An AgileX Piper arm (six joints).
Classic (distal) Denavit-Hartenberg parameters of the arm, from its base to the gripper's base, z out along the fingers. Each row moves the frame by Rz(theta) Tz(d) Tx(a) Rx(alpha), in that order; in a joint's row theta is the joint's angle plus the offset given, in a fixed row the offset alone. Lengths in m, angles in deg.
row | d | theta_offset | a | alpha
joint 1 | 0.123 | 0 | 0 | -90
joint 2 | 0 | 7.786 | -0.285 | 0
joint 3 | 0 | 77.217 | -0.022 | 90
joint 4 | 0.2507 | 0 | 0 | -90
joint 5 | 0 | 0 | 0 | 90
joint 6 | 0.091 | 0 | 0 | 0
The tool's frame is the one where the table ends.
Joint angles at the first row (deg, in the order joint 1, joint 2, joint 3, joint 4, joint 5, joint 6):
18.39 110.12 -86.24 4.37 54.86 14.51
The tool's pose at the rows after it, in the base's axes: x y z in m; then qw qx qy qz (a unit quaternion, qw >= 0):
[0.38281 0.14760 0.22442 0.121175 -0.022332 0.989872 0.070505]
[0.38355 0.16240 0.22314 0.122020 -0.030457 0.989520 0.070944]
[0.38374 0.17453 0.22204 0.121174 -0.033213 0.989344 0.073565]
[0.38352 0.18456 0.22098 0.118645 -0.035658 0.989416 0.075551]
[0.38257 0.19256 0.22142 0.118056 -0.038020 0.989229 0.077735]
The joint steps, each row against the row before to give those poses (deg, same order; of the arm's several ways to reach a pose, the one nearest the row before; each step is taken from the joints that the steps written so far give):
2.02 1.70 -2.02 -0.67 0.80 1.65
1.96 1.28 -1.72 -0.48 0.25 1.25
1.53 1.07 -1.46 -0.10 0.30 1.27
1.24 0.94 -1.28 0.00 0.47 0.98
1.02 0.52 -0.95 0.00 0.35 0.77

